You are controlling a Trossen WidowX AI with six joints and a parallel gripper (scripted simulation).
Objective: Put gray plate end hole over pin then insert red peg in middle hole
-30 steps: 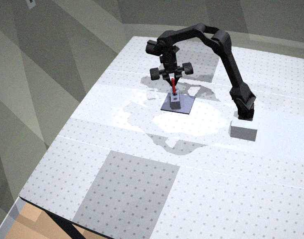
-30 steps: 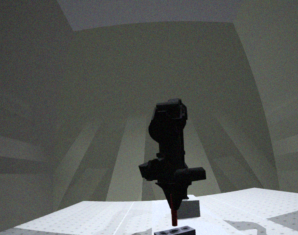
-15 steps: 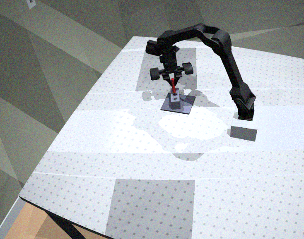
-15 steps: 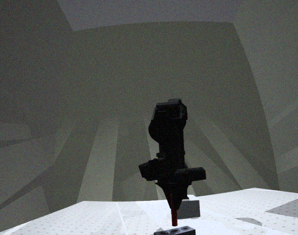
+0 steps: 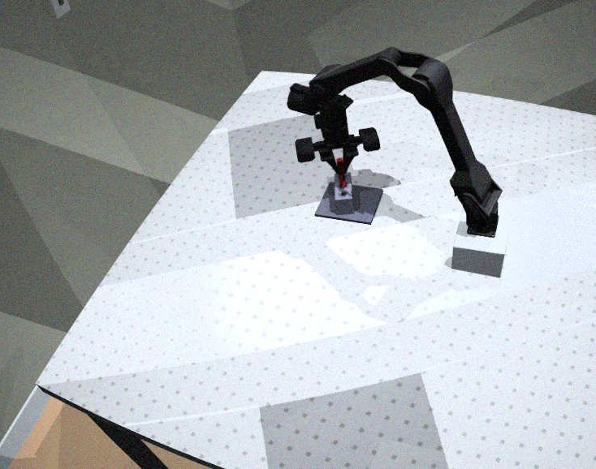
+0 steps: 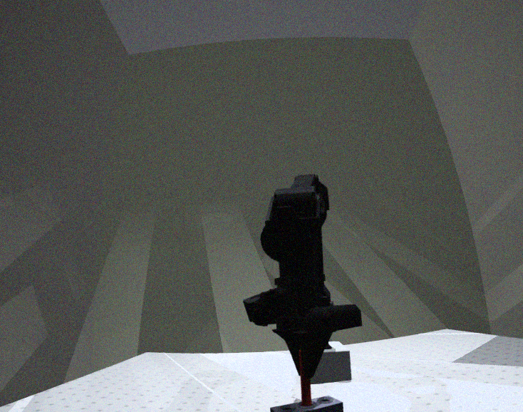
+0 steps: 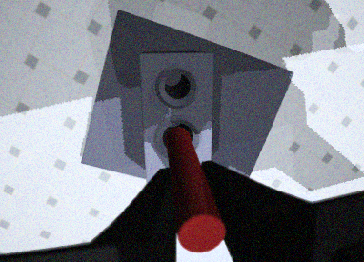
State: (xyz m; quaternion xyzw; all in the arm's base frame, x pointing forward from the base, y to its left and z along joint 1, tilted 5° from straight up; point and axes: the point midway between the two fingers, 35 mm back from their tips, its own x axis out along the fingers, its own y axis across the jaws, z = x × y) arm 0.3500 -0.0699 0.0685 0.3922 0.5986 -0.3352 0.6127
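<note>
Now: the red peg right at my gripper tip. The rest, counted from my gripper tip: gray plate (5 cm below).
</note>
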